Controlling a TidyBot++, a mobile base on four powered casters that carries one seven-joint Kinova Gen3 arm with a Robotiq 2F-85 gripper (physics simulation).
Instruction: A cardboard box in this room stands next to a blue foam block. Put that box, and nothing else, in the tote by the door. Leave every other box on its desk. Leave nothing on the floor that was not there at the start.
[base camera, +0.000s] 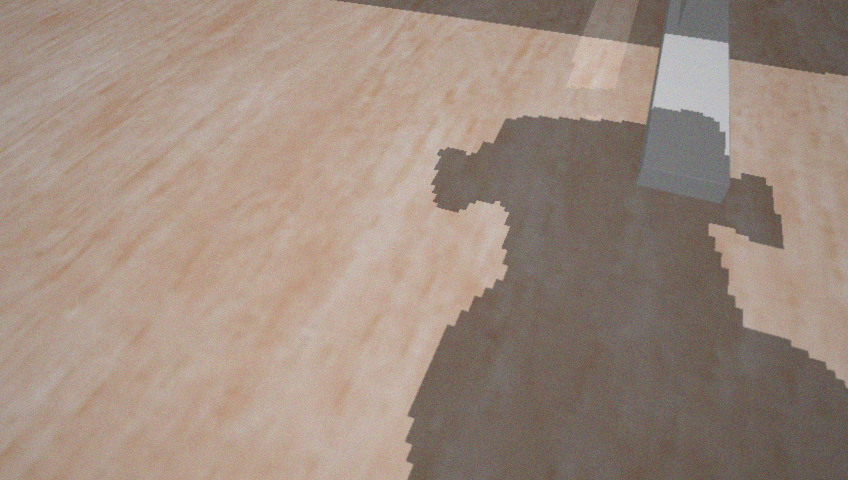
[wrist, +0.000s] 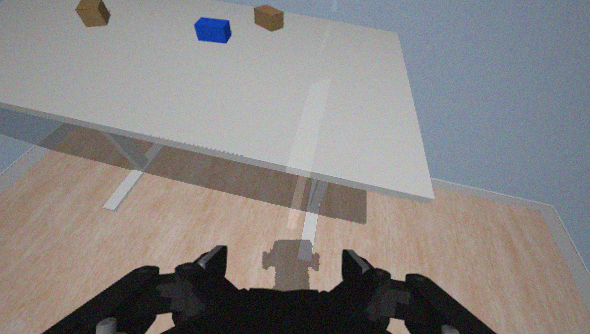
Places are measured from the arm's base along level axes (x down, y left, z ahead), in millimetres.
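Pixels of known places: gripper, fingertip midpoint: (wrist: 284, 260).
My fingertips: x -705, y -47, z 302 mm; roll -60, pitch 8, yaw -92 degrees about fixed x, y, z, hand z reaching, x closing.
Ahead of a thing's pixels: the offset from my fingertips to its top centre. "spot": to the spot under its first point. Level surfaces: height alone.
In the wrist view a blue foam block {dx +106, dy +151, dz +715 mm} (wrist: 213, 30) sits toward the far side of a white desk {dx +151 mm} (wrist: 225, 95). A brown cardboard box {dx +101, dy -30, dz +824 mm} (wrist: 269, 18) stands just to its right and a little farther back, apart from it. A second brown cardboard box {dx +101, dy +552, dz +839 mm} (wrist: 93, 12) stands farther to the left on the same desk, with a wider gap to the block. My gripper (wrist: 284, 260) is open and empty. It is in front of the desk's near edge, over the floor, well away from the boxes and the block. The tote does not show in either view.
The desk's pale feet (wrist: 123, 191) (wrist: 309, 235) reach out over the wood floor; one desk foot {spot: dx +1077, dy -232, dz +347 mm} (base camera: 690, 77) also shows at the upper right of the base camera view. A blue wall (wrist: 500, 100) stands behind and right of the desk. The arm's shadow lies on the floor.
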